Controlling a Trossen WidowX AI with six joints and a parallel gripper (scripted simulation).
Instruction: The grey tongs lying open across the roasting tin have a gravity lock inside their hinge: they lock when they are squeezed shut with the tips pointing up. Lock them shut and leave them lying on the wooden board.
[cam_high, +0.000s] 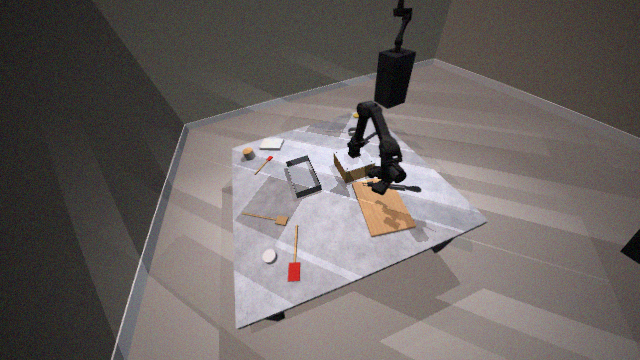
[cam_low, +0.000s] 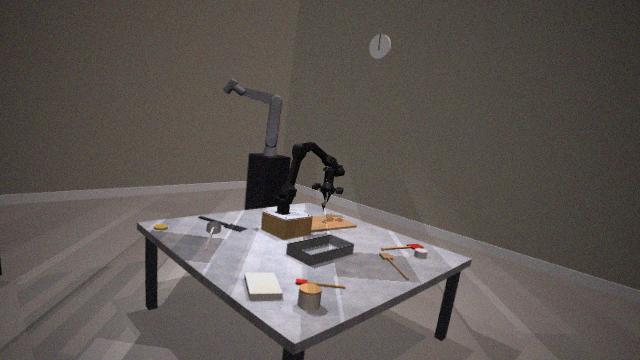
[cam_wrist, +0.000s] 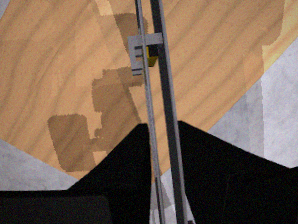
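Now: the wooden board 10 mm to the right of my gripper tip and 140 mm below it. The rest, counted from my gripper tip: red spatula (550 mm ahead, 30 mm to the left, 140 mm below); hinge slider (20 mm ahead, 30 mm to the right, 10 mm above); roasting tin (310 mm ahead, 440 mm to the right, 120 mm below).
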